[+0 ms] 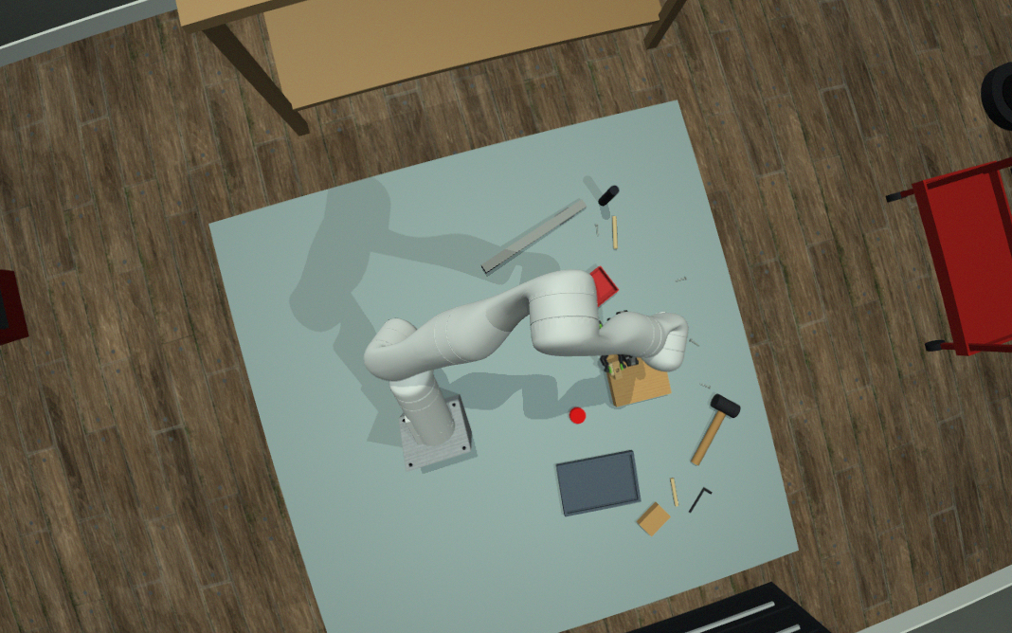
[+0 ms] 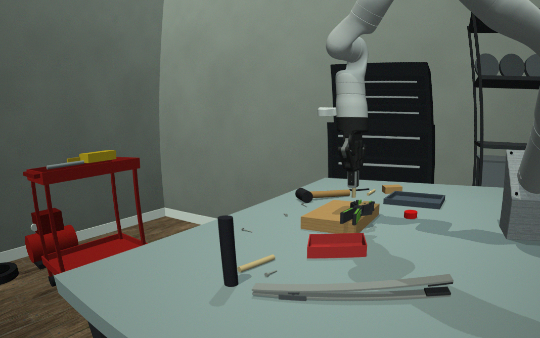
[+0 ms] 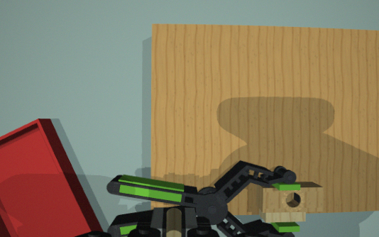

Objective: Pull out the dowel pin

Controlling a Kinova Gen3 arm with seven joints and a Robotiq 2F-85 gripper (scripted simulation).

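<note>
My gripper is now 120 mm to the right of the red tray, 120 mm above it and 10 mm past it. The rest, counted from my hand: dowel pin (20 mm below); small wooden block (90 mm to the right, 90 mm below, 10 mm behind); wooden bench board (110 mm below, 80 mm to the right, 50 mm ahead).
</note>
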